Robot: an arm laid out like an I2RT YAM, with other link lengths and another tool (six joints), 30 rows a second.
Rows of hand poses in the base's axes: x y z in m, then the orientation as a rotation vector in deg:
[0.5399 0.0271 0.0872 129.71 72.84 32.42]
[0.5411 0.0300 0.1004 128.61 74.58 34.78]
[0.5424 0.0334 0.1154 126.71 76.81 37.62]
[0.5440 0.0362 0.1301 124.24 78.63 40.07]
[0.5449 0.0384 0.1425 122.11 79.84 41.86]
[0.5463 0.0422 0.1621 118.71 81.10 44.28]
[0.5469 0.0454 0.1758 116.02 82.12 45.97]
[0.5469 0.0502 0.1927 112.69 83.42 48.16]
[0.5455 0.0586 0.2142 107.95 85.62 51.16]
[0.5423 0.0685 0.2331 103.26 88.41 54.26]
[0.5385 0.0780 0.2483 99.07 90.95 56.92]
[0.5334 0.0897 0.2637 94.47 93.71 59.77]
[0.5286 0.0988 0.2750 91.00 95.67 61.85]
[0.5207 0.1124 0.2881 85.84 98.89 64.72]
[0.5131 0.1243 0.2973 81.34 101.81 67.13]
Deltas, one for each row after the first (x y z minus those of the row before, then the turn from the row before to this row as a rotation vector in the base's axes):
[0.0012 0.0029 0.0132 0.65 -1.12 1.91]
[0.0013 0.0034 0.0150 0.43 -1.54 2.51]
[0.0016 0.0028 0.0147 -0.20 -1.76 2.27]
[0.0009 0.0022 0.0124 -0.35 -1.49 1.66]
[0.0014 0.0038 0.0196 -0.84 -2.42 2.13]
[0.0006 0.0032 0.0137 -0.74 -1.78 1.68]
[0.0000 0.0048 0.0169 -0.79 -2.20 2.18]
[-0.0014 0.0084 0.0215 -1.04 -2.87 3.41]
[-0.0032 0.0099 0.0189 -0.75 -2.49 3.93]
[-0.0038 0.0095 0.0152 -0.61 -2.07 3.59]
[-0.0051 0.0117 0.0154 -0.59 -2.15 3.98]
[-0.0048 0.0091 0.0113 -0.42 -1.59 2.95]
[-0.0079 0.0136 0.0131 -0.64 -2.01 4.59]
[-0.0076 0.0119 0.0092 -0.50 -1.53 4.12]

